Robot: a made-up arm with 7 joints. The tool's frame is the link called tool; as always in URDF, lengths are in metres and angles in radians. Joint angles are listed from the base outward.
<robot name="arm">
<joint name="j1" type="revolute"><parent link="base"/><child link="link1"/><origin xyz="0 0 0.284"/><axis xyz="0 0 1"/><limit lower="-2.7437" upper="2.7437"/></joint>
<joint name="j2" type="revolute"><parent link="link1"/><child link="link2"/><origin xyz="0 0 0"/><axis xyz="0 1 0"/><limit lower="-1.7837" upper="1.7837"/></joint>
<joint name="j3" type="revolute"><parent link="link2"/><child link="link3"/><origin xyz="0 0 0.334"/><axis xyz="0 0 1"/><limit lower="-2.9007" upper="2.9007"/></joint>
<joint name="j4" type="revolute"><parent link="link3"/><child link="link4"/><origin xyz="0.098 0 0"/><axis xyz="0 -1 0"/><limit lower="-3.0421" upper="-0.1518"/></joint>
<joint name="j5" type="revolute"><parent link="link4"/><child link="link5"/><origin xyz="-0.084 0 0.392"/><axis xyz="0 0 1"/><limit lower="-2.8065" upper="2.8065"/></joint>
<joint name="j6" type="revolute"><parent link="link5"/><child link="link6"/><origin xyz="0 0 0"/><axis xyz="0 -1 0"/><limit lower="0.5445" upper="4.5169"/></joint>
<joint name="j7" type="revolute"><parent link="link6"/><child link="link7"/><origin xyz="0.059 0 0"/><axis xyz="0 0 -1"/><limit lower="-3.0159" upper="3.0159"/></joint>
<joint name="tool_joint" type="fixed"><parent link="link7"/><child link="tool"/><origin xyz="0 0 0" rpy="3.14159 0 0"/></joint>
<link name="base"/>
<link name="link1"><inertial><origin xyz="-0.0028 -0.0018 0.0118"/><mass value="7.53"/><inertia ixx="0.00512" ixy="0" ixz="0" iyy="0.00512" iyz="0" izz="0.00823"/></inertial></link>
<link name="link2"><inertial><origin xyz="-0.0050 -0.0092 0.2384"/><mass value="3.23"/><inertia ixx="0.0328" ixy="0" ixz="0" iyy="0.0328" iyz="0" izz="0.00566"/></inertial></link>
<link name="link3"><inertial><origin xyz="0.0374 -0.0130 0.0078"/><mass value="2.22"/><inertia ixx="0.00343" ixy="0" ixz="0" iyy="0.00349" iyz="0" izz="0.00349"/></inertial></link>
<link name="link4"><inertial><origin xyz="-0.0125 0.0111 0.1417"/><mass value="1.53"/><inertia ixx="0.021" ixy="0" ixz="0.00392" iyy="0.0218" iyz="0" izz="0.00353"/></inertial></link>
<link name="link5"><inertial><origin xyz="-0.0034 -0.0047 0.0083"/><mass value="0.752"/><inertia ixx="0.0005" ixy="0" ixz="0" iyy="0.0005" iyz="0" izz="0.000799"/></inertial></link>
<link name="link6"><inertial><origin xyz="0.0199 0.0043 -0.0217"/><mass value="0.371"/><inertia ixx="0.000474" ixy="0" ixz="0" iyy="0.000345" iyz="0" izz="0.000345"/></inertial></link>
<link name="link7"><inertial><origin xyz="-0.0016 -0.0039 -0.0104"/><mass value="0.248"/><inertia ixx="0.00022" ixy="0" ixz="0" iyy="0.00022" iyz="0" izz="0.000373"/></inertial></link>
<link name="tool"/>
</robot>
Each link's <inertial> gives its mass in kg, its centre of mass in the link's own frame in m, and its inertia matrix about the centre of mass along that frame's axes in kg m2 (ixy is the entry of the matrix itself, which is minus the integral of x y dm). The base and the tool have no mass. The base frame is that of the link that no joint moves.
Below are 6 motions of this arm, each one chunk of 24 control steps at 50 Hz.
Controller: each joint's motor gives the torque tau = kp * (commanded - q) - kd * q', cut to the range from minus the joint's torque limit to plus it. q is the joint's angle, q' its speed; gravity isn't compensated. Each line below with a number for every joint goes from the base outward.
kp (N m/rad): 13 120 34 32 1.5 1.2 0.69
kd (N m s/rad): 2.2 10 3.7 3.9 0.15 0.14 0.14
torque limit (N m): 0.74 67 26 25 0.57 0.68 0.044
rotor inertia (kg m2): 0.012 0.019 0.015 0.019 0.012 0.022 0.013
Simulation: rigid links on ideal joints. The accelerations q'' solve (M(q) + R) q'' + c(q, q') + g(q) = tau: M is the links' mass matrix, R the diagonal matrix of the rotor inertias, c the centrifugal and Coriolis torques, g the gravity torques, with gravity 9.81 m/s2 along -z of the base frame. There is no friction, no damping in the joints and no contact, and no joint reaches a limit. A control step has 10 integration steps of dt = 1/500 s. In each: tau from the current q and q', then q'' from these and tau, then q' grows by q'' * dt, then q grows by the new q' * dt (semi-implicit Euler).
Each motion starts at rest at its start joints. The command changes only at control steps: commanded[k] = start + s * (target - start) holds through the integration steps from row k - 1 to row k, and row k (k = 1, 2, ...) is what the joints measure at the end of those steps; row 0 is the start. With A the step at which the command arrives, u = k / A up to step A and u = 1 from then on. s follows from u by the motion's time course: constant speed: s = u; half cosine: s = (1 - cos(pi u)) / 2; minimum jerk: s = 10 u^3 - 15 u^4 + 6 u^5; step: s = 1 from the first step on.
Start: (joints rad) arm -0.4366 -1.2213 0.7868 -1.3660 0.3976 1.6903 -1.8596
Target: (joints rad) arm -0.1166 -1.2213 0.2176 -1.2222 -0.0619 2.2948 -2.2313
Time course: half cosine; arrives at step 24
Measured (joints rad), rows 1 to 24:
1: -0.4368 -1.2266 0.7861 -1.3713 0.3980 1.6900 -1.8596
2: -0.4374 -1.2389 0.7861 -1.3817 0.3985 1.6884 -1.8596
3: -0.4385 -1.2553 0.7884 -1.3929 0.3986 1.6851 -1.8596
4: -0.4400 -1.2740 0.7937 -1.4022 0.3979 1.6802 -1.8598
5: -0.4420 -1.2938 0.8016 -1.4083 0.3961 1.6741 -1.8605
6: -0.4443 -1.3139 0.8114 -1.4106 0.3930 1.6674 -1.8618
7: -0.4471 -1.3339 0.8222 -1.4090 0.3884 1.6607 -1.8641
8: -0.4504 -1.3536 0.8329 -1.4036 0.3820 1.6548 -1.8676
9: -0.4544 -1.3725 0.8425 -1.3947 0.3738 1.6504 -1.8723
10: -0.4590 -1.3908 0.8501 -1.3829 0.3635 1.6484 -1.8786
11: -0.4643 -1.4081 0.8547 -1.3687 0.3511 1.6493 -1.8864
12: -0.4704 -1.4244 0.8558 -1.3524 0.3364 1.6539 -1.8959
13: -0.4771 -1.4396 0.8528 -1.3347 0.3194 1.6625 -1.9070
14: -0.4847 -1.4535 0.8453 -1.3159 0.3000 1.6755 -1.9197
15: -0.4929 -1.4659 0.8332 -1.2964 0.2784 1.6934 -1.9340
16: -0.5018 -1.4768 0.8165 -1.2766 0.2544 1.7163 -1.9497
17: -0.5114 -1.4860 0.7953 -1.2568 0.2284 1.7443 -1.9665
18: -0.5216 -1.4934 0.7700 -1.2373 0.2004 1.7773 -1.9844
19: -0.5322 -1.4989 0.7409 -1.2184 0.1708 1.8151 -2.0031
20: -0.5431 -1.5025 0.7089 -1.2004 0.1400 1.8573 -2.0222
21: -0.5540 -1.5042 0.6746 -1.1836 0.1085 1.9036 -2.0415
22: -0.5648 -1.5041 0.6389 -1.1682 0.0769 1.9533 -2.0608
23: -0.5749 -1.5024 0.6027 -1.1546 0.0458 2.0055 -2.0796
24: -0.5842 -1.4991 0.5672 -1.1428 0.0160 2.0594 -2.0979

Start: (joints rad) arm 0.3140 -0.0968 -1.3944 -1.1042 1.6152 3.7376 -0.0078
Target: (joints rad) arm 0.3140 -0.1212 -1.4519 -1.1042 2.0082 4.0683 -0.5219
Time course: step
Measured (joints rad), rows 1 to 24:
1: 0.3190 -0.0980 -1.3988 -1.1076 1.6241 3.7425 -0.0087
2: 0.3263 -0.1010 -1.4052 -1.1169 1.6476 3.7552 -0.0114
3: 0.3339 -0.1050 -1.4120 -1.1306 1.6833 3.7743 -0.0156
4: 0.3408 -0.1096 -1.4191 -1.1472 1.7284 3.7984 -0.0215
5: 0.3466 -0.1142 -1.4261 -1.1657 1.7803 3.8263 -0.0289
6: 0.3509 -0.1188 -1.4330 -1.1851 1.8363 3.8567 -0.0379
7: 0.3537 -0.1231 -1.4396 -1.2045 1.8938 3.8886 -0.0485
8: 0.3551 -0.1270 -1.4459 -1.2235 1.9505 3.9208 -0.0605
9: 0.3555 -0.1306 -1.4521 -1.2414 2.0044 3.9526 -0.0741
10: 0.3550 -0.1339 -1.4581 -1.2578 2.0538 3.9833 -0.0891
11: 0.3539 -0.1369 -1.4639 -1.2726 2.0974 4.0120 -0.1057
12: 0.3523 -0.1396 -1.4692 -1.2856 2.1345 4.0384 -0.1237
13: 0.3501 -0.1421 -1.4742 -1.2967 2.1645 4.0621 -0.1433
14: 0.3476 -0.1444 -1.4788 -1.3060 2.1874 4.0827 -0.1643
15: 0.3447 -0.1464 -1.4829 -1.3134 2.2034 4.1001 -0.1868
16: 0.3416 -0.1483 -1.4866 -1.3192 2.2130 4.1142 -0.2108
17: 0.3382 -0.1499 -1.4900 -1.3236 2.2169 4.1252 -0.2362
18: 0.3348 -0.1514 -1.4930 -1.3266 2.2159 4.1331 -0.2622
19: 0.3312 -0.1527 -1.4956 -1.3284 2.2109 4.1380 -0.2883
20: 0.3276 -0.1538 -1.4979 -1.3293 2.2027 4.1403 -0.3139
21: 0.3239 -0.1548 -1.5000 -1.3294 2.1922 4.1402 -0.3388
22: 0.3203 -0.1557 -1.5018 -1.3289 2.1803 4.1380 -0.3625
23: 0.3168 -0.1565 -1.5034 -1.3280 2.1677 4.1341 -0.3851
24: 0.3133 -0.1572 -1.5048 -1.3267 2.1549 4.1287 -0.4066

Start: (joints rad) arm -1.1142 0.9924 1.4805 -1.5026 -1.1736 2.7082 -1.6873
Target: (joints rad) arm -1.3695 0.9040 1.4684 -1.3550 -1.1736 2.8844 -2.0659
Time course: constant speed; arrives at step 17
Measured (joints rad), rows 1 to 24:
1: -1.1140 0.9971 1.4807 -1.5045 -1.1744 2.7086 -1.6876
2: -1.1129 1.0078 1.4785 -1.5087 -1.1765 2.7100 -1.6887
3: -1.1108 1.0220 1.4718 -1.5140 -1.1795 2.7120 -1.6906
4: -1.1076 1.0377 1.4595 -1.5194 -1.1830 2.7143 -1.6938
5: -1.1033 1.0539 1.4418 -1.5243 -1.1865 2.7164 -1.6981
6: -1.0983 1.0699 1.4194 -1.5284 -1.1895 2.7178 -1.7038
7: -1.0927 1.0854 1.3933 -1.5315 -1.1917 2.7182 -1.7107
8: -1.0867 1.0999 1.3644 -1.5337 -1.1929 2.7170 -1.7190
9: -1.0806 1.1134 1.3341 -1.5352 -1.1929 2.7141 -1.7286
10: -1.0746 1.1257 1.3032 -1.5360 -1.1918 2.7093 -1.7394
11: -1.0689 1.1368 1.2728 -1.5364 -1.1896 2.7026 -1.7515
12: -1.0637 1.1466 1.2436 -1.5364 -1.1865 2.6941 -1.7647
13: -1.0592 1.1550 1.2164 -1.5362 -1.1827 2.6840 -1.7792
14: -1.0554 1.1619 1.1916 -1.5357 -1.1785 2.6725 -1.7948
15: -1.0524 1.1673 1.1695 -1.5350 -1.1742 2.6600 -1.8114
16: -1.0503 1.1712 1.1505 -1.5340 -1.1700 2.6469 -1.8290
17: -1.0491 1.1736 1.1346 -1.5325 -1.1661 2.6336 -1.8474
18: -1.0489 1.1746 1.1221 -1.5307 -1.1626 2.6204 -1.8664
19: -1.0497 1.1745 1.1132 -1.5288 -1.1596 2.6076 -1.8855
20: -1.0517 1.1735 1.1077 -1.5267 -1.1572 2.5956 -1.9043
21: -1.0548 1.1716 1.1054 -1.5246 -1.1554 2.5846 -1.9225
22: -1.0588 1.1691 1.1059 -1.5223 -1.1542 2.5751 -1.9399
23: -1.0636 1.1659 1.1087 -1.5198 -1.1537 2.5671 -1.9564
24: -1.0692 1.1622 1.1135 -1.5171 -1.1537 2.5610 -1.9718

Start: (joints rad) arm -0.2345 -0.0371 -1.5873 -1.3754 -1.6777 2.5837 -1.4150
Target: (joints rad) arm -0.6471 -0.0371 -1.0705 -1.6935 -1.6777 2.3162 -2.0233
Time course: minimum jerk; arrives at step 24
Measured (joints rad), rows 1 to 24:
1: -0.2343 -0.0375 -1.5873 -1.3801 -1.6779 2.5841 -1.4149
2: -0.2338 -0.0384 -1.5872 -1.3918 -1.6790 2.5852 -1.4148
3: -0.2338 -0.0396 -1.5866 -1.4087 -1.6816 2.5867 -1.4149
4: -0.2347 -0.0410 -1.5851 -1.4293 -1.6861 2.5884 -1.4153
5: -0.2371 -0.0424 -1.5821 -1.4525 -1.6923 2.5900 -1.4163
6: -0.2417 -0.0439 -1.5769 -1.4772 -1.7002 2.5912 -1.4182
7: -0.2488 -0.0454 -1.5692 -1.5029 -1.7095 2.5916 -1.4213
8: -0.2587 -0.0467 -1.5586 -1.5291 -1.7196 2.5910 -1.4259
9: -0.2715 -0.0479 -1.5448 -1.5556 -1.7303 2.5892 -1.4321
10: -0.2873 -0.0489 -1.5279 -1.5822 -1.7409 2.5857 -1.4399
11: -0.3059 -0.0495 -1.5078 -1.6088 -1.7513 2.5806 -1.4492
12: -0.3271 -0.0499 -1.4847 -1.6352 -1.7608 2.5736 -1.4602
13: -0.3507 -0.0498 -1.4590 -1.6615 -1.7694 2.5646 -1.4728
14: -0.3763 -0.0493 -1.4308 -1.6876 -1.7768 2.5536 -1.4870
15: -0.4033 -0.0482 -1.4010 -1.7133 -1.7829 2.5407 -1.5029
16: -0.4312 -0.0466 -1.3700 -1.7386 -1.7876 2.5261 -1.5204
17: -0.4590 -0.0445 -1.3387 -1.7631 -1.7910 2.5100 -1.5396
18: -0.4860 -0.0418 -1.3080 -1.7867 -1.7932 2.4925 -1.5604
19: -0.5113 -0.0387 -1.2786 -1.8092 -1.7942 2.4740 -1.5829
20: -0.5343 -0.0352 -1.2512 -1.8304 -1.7942 2.4549 -1.6070
21: -0.5543 -0.0314 -1.2263 -1.8501 -1.7934 2.4353 -1.6328
22: -0.5709 -0.0274 -1.2043 -1.8680 -1.7918 2.4158 -1.6603
23: -0.5843 -0.0233 -1.1850 -1.8841 -1.7898 2.3967 -1.6895
24: -0.5950 -0.0191 -1.1681 -1.8983 -1.7873 2.3783 -1.7197

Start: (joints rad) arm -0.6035 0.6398 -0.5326 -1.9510 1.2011 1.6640 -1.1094
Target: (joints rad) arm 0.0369 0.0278 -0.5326 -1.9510 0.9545 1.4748 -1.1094
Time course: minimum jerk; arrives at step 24
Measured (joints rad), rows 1 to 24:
1: -0.6041 0.6438 -0.5318 -1.9510 1.2014 1.6641 -1.1095
2: -0.6055 0.6536 -0.5293 -1.9521 1.2020 1.6646 -1.1098
3: -0.6077 0.6675 -0.5250 -1.9553 1.2027 1.6655 -1.1103
4: -0.6103 0.6837 -0.5189 -1.9612 1.2033 1.6668 -1.1109
5: -0.6132 0.7006 -0.5111 -1.9701 1.2032 1.6681 -1.1115
6: -0.6164 0.7165 -0.5014 -1.9820 1.2023 1.6694 -1.1122
7: -0.6199 0.7300 -0.4901 -1.9969 1.2001 1.6703 -1.1129
8: -0.6235 0.7398 -0.4775 -2.0144 1.1963 1.6704 -1.1136
9: -0.6270 0.7447 -0.4641 -2.0341 1.1906 1.6693 -1.1142
10: -0.6303 0.7438 -0.4507 -2.0554 1.1830 1.6667 -1.1147
11: -0.6331 0.7365 -0.4378 -2.0776 1.1731 1.6622 -1.1150
12: -0.6350 0.7223 -0.4263 -2.0998 1.1611 1.6557 -1.1153
13: -0.6356 0.7011 -0.4167 -2.1211 1.1470 1.6471 -1.1153
14: -0.6347 0.6730 -0.4096 -2.1407 1.1309 1.6363 -1.1153
15: -0.6317 0.6385 -0.4054 -2.1575 1.1131 1.6236 -1.1151
16: -0.6264 0.5984 -0.4044 -2.1708 1.0940 1.6092 -1.1148
17: -0.6183 0.5537 -0.4067 -2.1800 1.0740 1.5936 -1.1144
18: -0.6072 0.5055 -0.4121 -2.1848 1.0535 1.5773 -1.1140
19: -0.5928 0.4551 -0.4203 -2.1851 1.0332 1.5608 -1.1136
20: -0.5753 0.4041 -0.4310 -2.1811 1.0135 1.5447 -1.1132
21: -0.5547 0.3537 -0.4433 -2.1732 0.9950 1.5295 -1.1129
22: -0.5316 0.3053 -0.4565 -2.1621 0.9780 1.5155 -1.1127
23: -0.5067 0.2598 -0.4697 -2.1485 0.9630 1.5032 -1.1125
24: -0.4807 0.2183 -0.4821 -2.1335 0.9503 1.4924 -1.1125

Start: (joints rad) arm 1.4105 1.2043 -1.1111 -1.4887 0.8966 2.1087 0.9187
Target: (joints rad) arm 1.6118 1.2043 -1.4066 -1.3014 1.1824 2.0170 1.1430
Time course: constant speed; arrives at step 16
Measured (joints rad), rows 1 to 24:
1: 1.4105 1.2100 -1.1121 -1.4875 0.8976 2.1087 0.9189
2: 1.4104 1.2235 -1.1128 -1.4853 0.9001 2.1086 0.9195
3: 1.4099 1.2421 -1.1111 -1.4831 0.9043 2.1082 0.9206
4: 1.4092 1.2637 -1.1064 -1.4813 0.9102 2.1071 0.9225
5: 1.4084 1.2869 -1.0982 -1.4800 0.9177 2.1046 0.9252
6: 1.4073 1.3107 -1.0871 -1.4790 0.9269 2.1003 0.9287
7: 1.4062 1.3342 -1.0735 -1.4780 0.9378 2.0937 0.9332
8: 1.4052 1.3570 -1.0584 -1.4771 0.9503 2.0846 0.9385
9: 1.4044 1.3786 -1.0427 -1.4760 0.9643 2.0727 0.9448
10: 1.4039 1.3987 -1.0272 -1.4746 0.9797 2.0579 0.9520
11: 1.4039 1.4171 -1.0128 -1.4731 0.9965 2.0404 0.9600
12: 1.4043 1.4336 -1.0003 -1.4711 1.0145 2.0202 0.9689
13: 1.4053 1.4482 -0.9901 -1.4688 1.0335 1.9977 0.9785
14: 1.4069 1.4607 -0.9828 -1.4658 1.0534 1.9733 0.9888
15: 1.4091 1.4712 -0.9786 -1.4623 1.0741 1.9474 0.9997
16: 1.4118 1.4797 -0.9777 -1.4579 1.0952 1.9205 1.0111
17: 1.4149 1.4860 -0.9798 -1.4529 1.1163 1.8934 1.0230
18: 1.4184 1.4899 -0.9840 -1.4477 1.1364 1.8671 1.0349
19: 1.4221 1.4916 -0.9899 -1.4424 1.1550 1.8422 1.0466
20: 1.4260 1.4911 -0.9973 -1.4369 1.1715 1.8194 1.0579
21: 1.4301 1.4889 -1.0059 -1.4313 1.1858 1.7991 1.0688
22: 1.4344 1.4853 -1.0156 -1.4256 1.1977 1.7818 1.0790
23: 1.4389 1.4805 -1.0261 -1.4198 1.2072 1.7676 1.0885
24: 1.4437 1.4749 -1.0372 -1.4139 1.2145 1.7567 1.0973

